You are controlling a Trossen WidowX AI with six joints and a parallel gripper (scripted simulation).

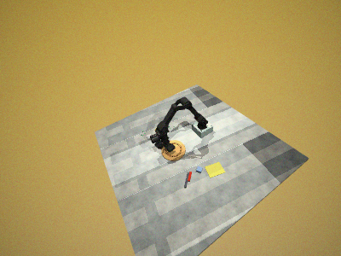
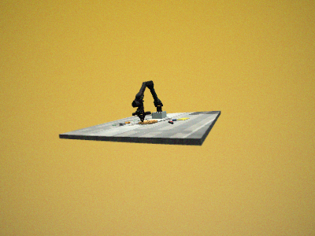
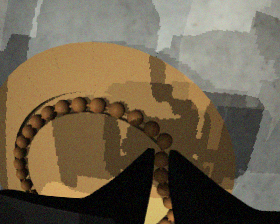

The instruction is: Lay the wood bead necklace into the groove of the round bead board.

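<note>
My gripper tip is 50 mm past the round bead board, 30 mm to the right of it and 10 mm above it. Round my gripper tip: thin grey stick: 170 mm behind, 160 mm to the left, 10 mm below; red-handled tool: 300 mm to the left, 50 mm behind, 10 mm below; grey piece: 190 mm to the right, 90 mm ahead.
</note>
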